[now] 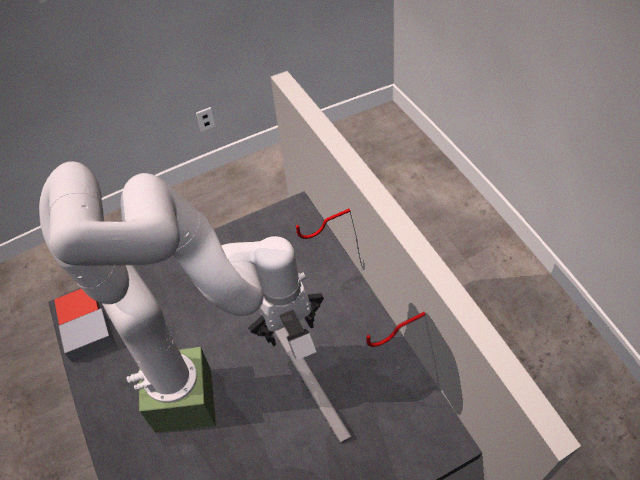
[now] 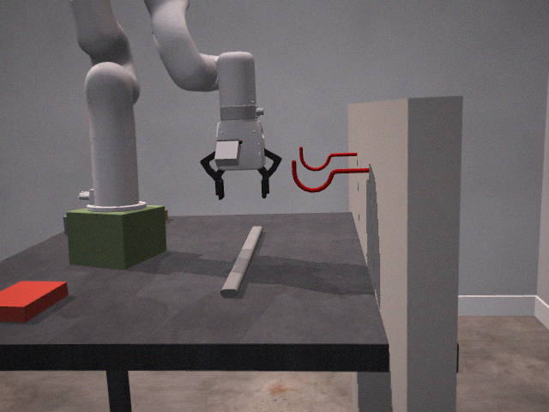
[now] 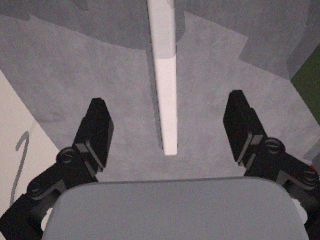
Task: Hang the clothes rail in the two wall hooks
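Right now the grey clothes rail is 13 cm below my hand. From my hand the other things lie so: beige wall panel 27 cm ahead, 5 cm to the left, 36 cm below; then grey block 49 cm behind, 25 cm to the left, 12 cm below.
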